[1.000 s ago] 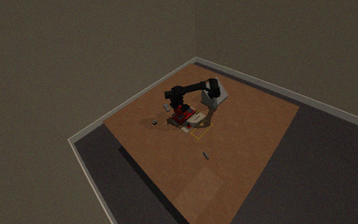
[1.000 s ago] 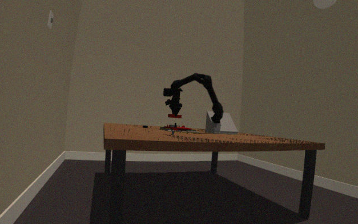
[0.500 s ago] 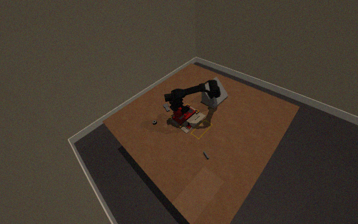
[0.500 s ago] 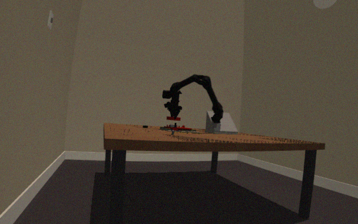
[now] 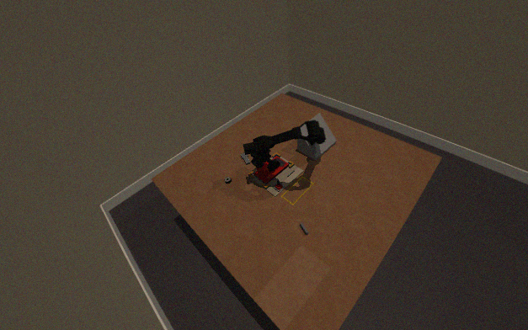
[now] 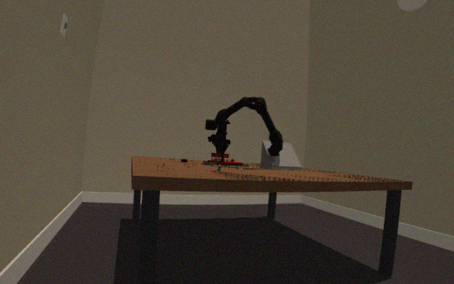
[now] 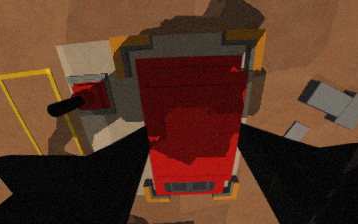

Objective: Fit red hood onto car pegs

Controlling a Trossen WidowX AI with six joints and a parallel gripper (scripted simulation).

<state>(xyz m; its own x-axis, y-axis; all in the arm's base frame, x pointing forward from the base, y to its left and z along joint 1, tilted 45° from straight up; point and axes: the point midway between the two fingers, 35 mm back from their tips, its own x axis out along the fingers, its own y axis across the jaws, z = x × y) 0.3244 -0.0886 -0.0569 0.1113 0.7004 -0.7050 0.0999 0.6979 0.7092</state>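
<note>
Now: gripper tip 1 cm below the red hood. The rest, counted from my gripper tip: grey engine block (3 cm below); grey jig (3 cm behind, 2 cm to the left, 5 cm below).
</note>
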